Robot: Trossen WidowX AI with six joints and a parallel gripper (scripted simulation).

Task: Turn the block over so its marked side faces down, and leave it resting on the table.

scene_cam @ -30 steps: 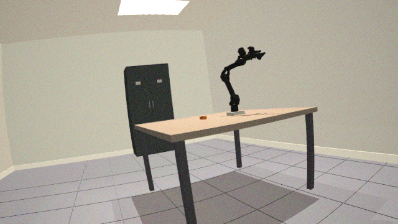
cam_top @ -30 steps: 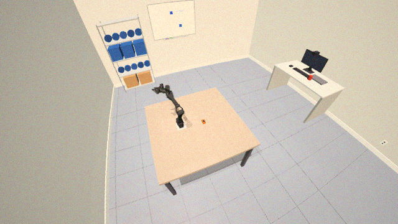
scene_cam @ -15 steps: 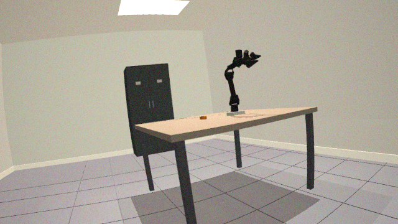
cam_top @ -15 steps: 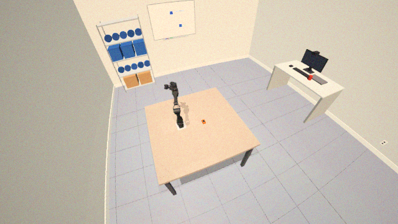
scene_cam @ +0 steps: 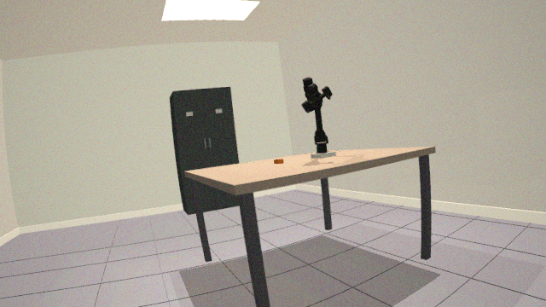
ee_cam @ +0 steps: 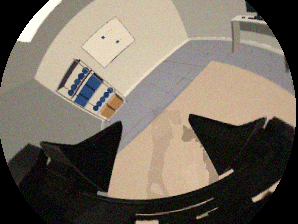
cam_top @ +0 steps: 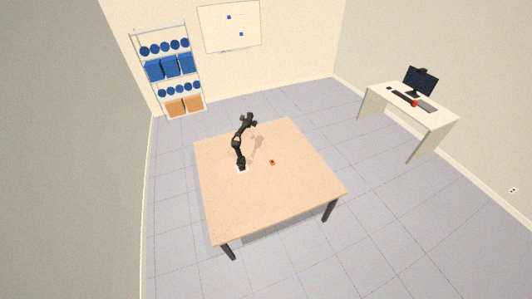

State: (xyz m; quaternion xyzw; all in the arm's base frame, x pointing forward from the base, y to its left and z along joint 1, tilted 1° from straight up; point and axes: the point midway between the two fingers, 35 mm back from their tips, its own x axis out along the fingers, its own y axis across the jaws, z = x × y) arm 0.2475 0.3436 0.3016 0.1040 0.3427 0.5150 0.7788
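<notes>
My gripper tip is 7 cm short of the orange block, 44 cm to the left of it and 30 cm above it.
</notes>
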